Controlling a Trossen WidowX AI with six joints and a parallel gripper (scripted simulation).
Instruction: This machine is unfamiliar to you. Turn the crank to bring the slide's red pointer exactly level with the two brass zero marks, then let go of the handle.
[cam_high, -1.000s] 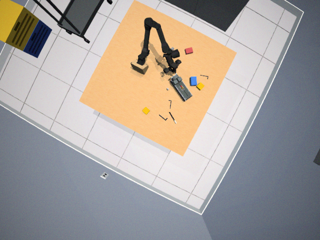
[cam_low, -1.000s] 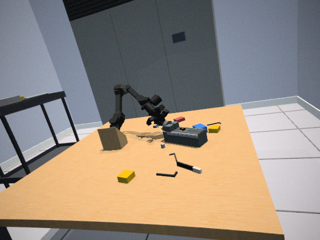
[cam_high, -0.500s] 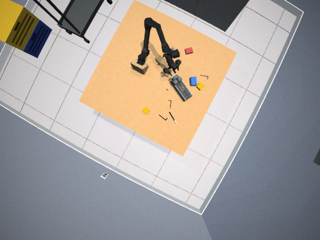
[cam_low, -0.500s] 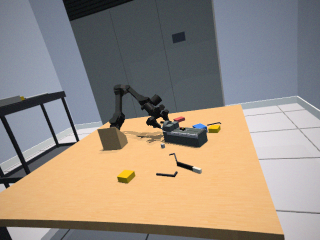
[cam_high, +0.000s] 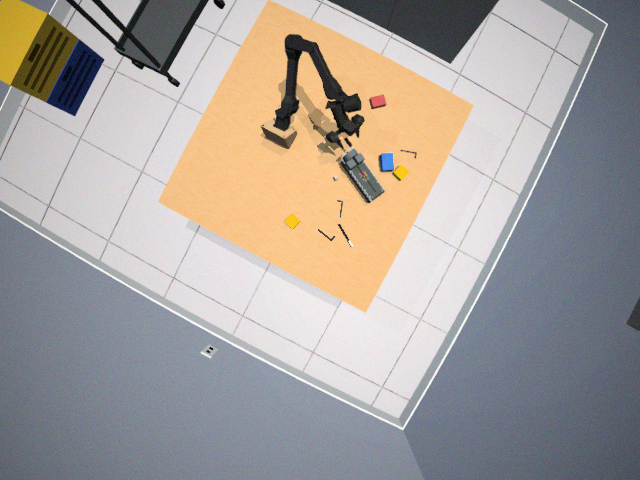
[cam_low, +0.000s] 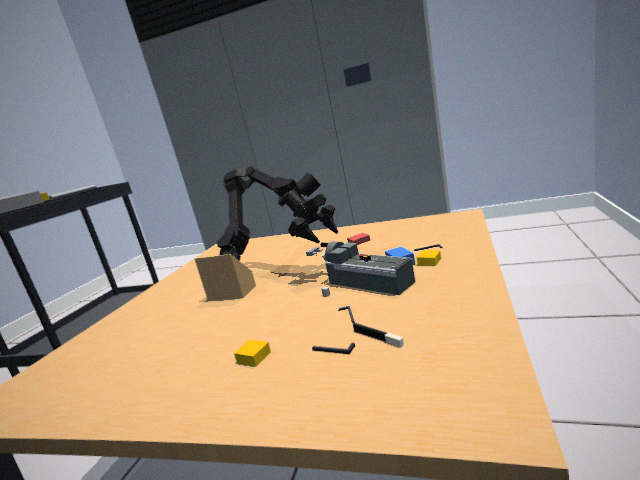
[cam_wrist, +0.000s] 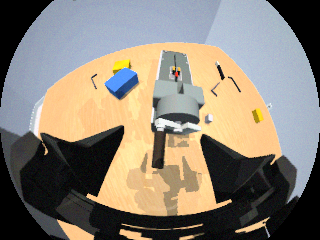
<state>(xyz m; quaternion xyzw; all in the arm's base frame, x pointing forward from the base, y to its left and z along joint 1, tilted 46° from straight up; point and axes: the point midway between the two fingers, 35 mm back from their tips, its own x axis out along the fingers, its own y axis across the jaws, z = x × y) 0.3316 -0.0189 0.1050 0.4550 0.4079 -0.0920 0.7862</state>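
My gripper tip is now 3 cm above the dark crank handle, 1 cm to the right of it and 1 cm past it. The rest, counted from my gripper tip: small grey cube: 16 cm to the right, 12 cm below; blue block: 21 cm ahead, 11 cm below, 3 cm to the left; red pointer: 11 cm ahead, 10 cm to the right, 5 cm below.
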